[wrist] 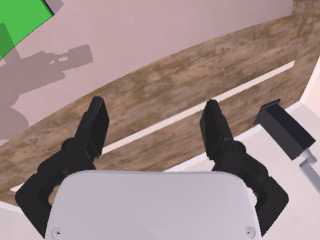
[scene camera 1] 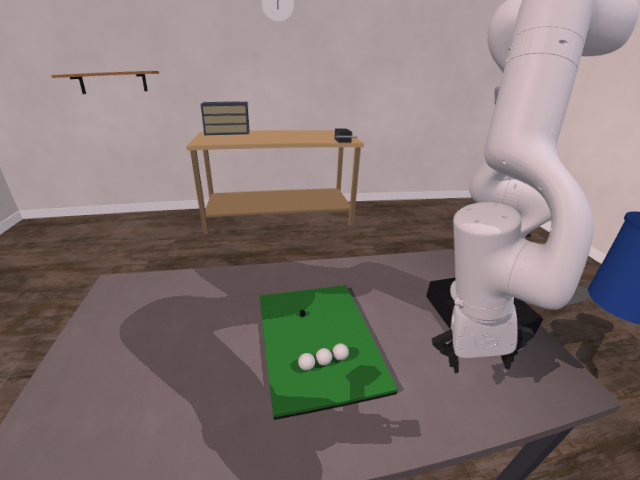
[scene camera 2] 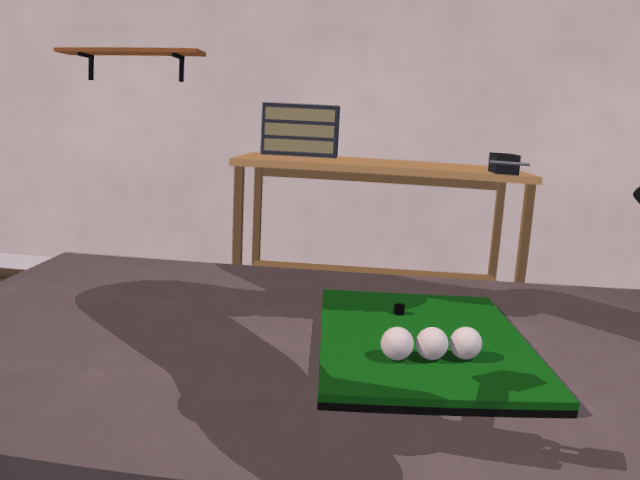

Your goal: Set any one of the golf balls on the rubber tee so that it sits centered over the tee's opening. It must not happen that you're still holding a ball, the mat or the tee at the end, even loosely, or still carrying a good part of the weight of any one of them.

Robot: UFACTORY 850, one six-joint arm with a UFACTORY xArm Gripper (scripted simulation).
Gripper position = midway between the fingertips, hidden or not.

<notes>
In view: the gripper [scene camera 1: 480, 365], a golf ball [scene camera 2: 465, 342] and a golf ball [scene camera 2: 397, 343].
The gripper is seen too in the wrist view [wrist: 155, 109].
</notes>
